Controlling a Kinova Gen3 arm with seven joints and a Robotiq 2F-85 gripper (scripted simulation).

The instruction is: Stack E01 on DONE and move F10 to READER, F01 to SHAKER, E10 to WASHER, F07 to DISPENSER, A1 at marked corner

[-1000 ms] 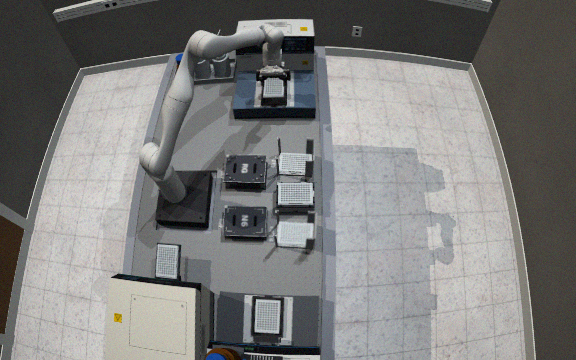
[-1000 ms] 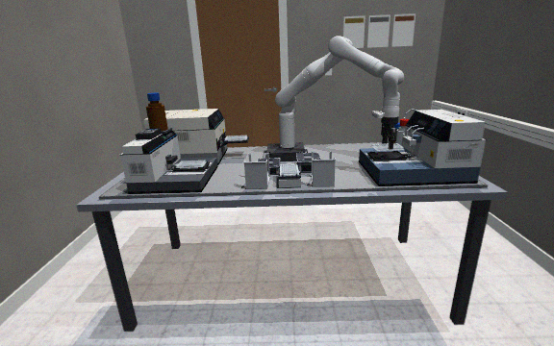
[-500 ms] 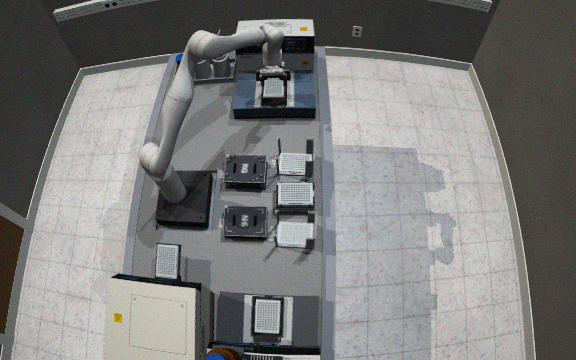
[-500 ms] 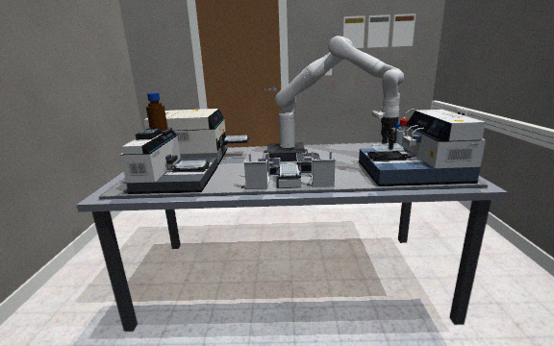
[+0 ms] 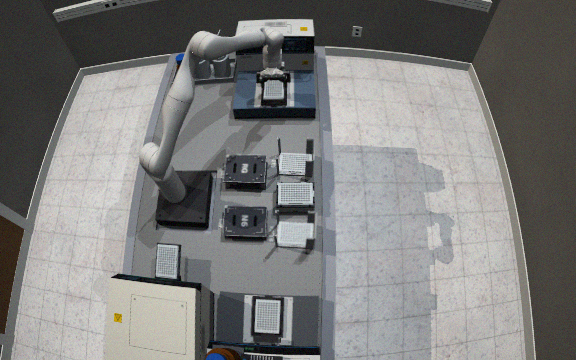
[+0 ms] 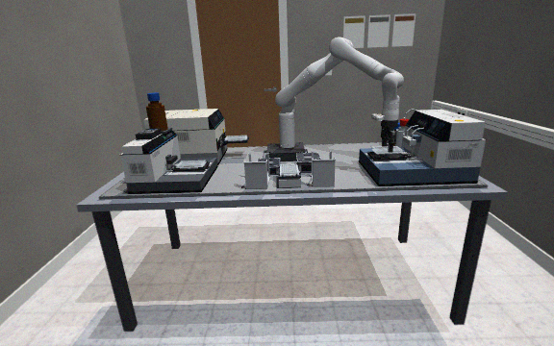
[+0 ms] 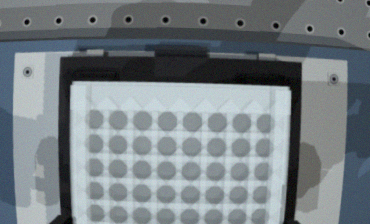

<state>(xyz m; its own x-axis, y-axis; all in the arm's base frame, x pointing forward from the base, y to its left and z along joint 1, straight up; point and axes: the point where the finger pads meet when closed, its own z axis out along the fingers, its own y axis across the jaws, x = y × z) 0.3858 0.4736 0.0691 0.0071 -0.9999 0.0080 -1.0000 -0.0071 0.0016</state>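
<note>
Right now the washer nest is 40 mm below my hand. Also, from my hand: dark pull-out tray: 370 mm behind, 780 mm to the right, 20 mm below; regrip nest: 100 mm behind, 370 mm to the right, 70 mm below.
</note>
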